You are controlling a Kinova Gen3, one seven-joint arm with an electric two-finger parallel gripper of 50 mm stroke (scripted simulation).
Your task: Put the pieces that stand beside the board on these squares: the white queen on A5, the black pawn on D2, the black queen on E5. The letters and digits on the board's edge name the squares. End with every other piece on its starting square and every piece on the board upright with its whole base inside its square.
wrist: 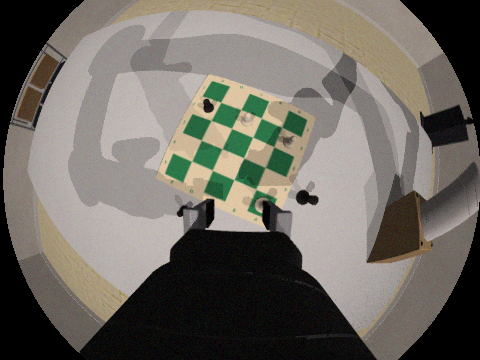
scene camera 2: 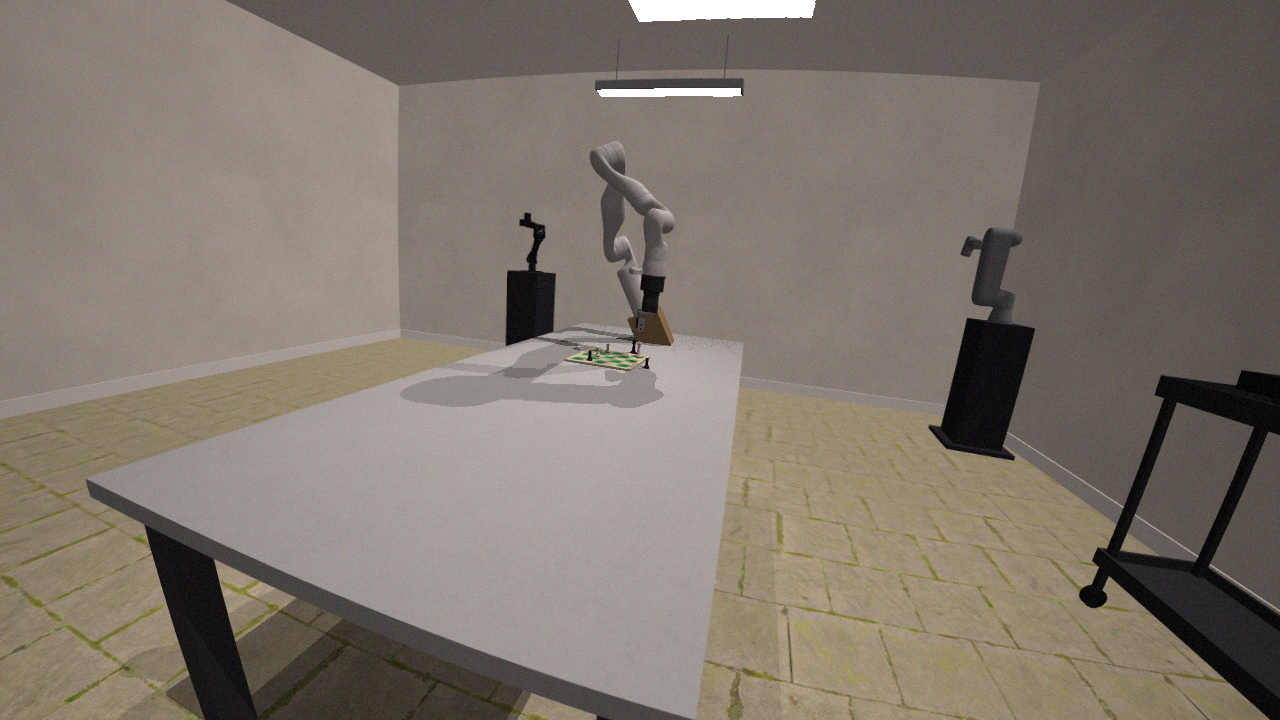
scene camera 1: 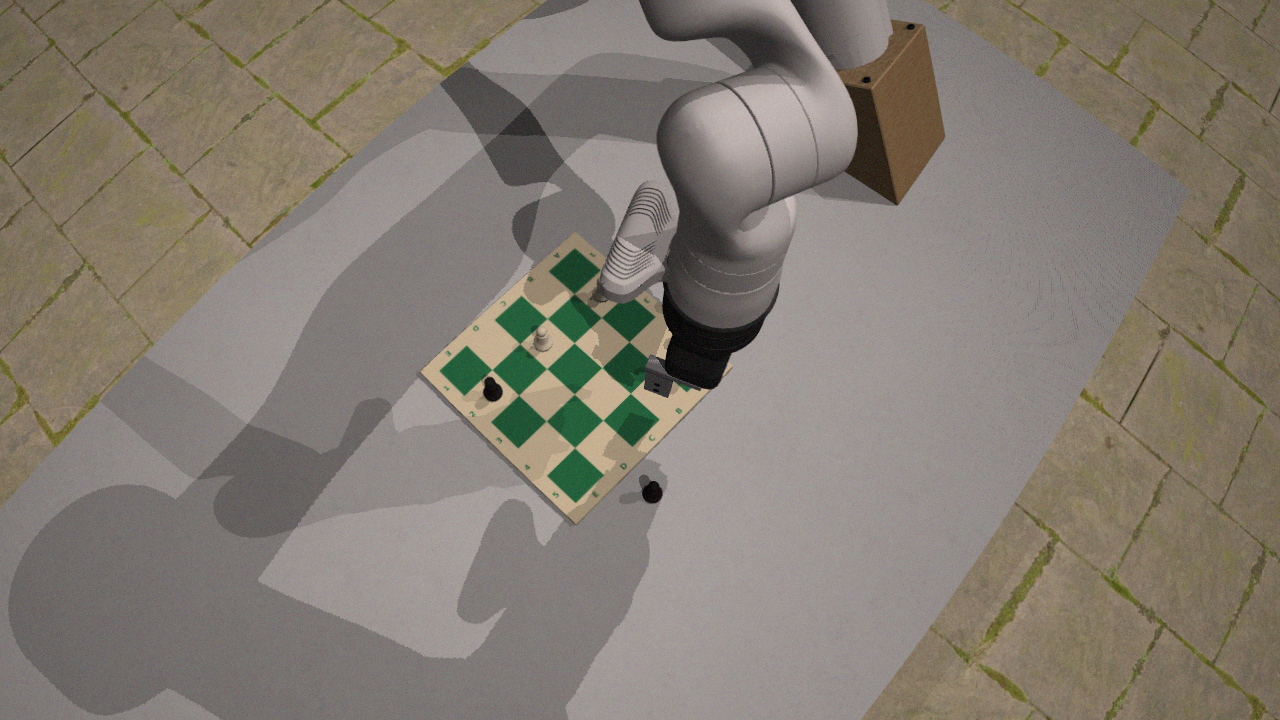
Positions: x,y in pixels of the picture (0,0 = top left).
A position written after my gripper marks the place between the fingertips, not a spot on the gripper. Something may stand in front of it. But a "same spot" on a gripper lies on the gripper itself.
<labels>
my gripper: wrist; scene camera 2 639,329; scene camera 1
board: wrist 213,155; scene camera 2; scene camera 1
same spot on my gripper: (scene camera 1: pixel 657 380) = (wrist: pixel 205 216)
same spot on board: (scene camera 1: pixel 574 420) = (scene camera 2: pixel 616 361)
</labels>
